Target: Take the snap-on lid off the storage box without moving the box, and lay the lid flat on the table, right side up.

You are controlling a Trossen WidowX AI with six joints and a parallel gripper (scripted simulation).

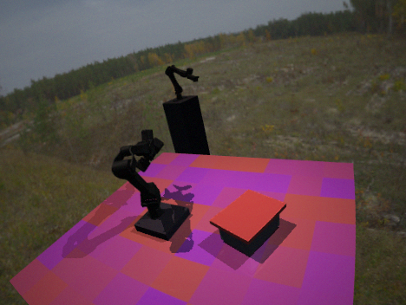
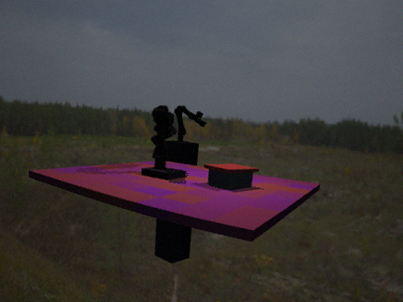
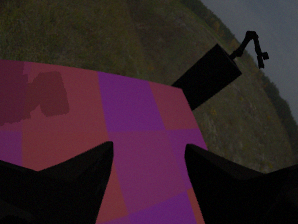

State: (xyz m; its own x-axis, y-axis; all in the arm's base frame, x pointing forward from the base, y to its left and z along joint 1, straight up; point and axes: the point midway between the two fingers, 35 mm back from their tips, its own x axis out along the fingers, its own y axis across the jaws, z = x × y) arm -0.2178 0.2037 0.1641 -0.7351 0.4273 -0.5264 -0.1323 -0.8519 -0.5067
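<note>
The red lid lies 670 mm ahead of my gripper tip, 90 mm to the right of it and 80 mm below it. Round my gripper tip: dark grey storage box (670 mm ahead, 90 mm to the right, 130 mm below).
</note>
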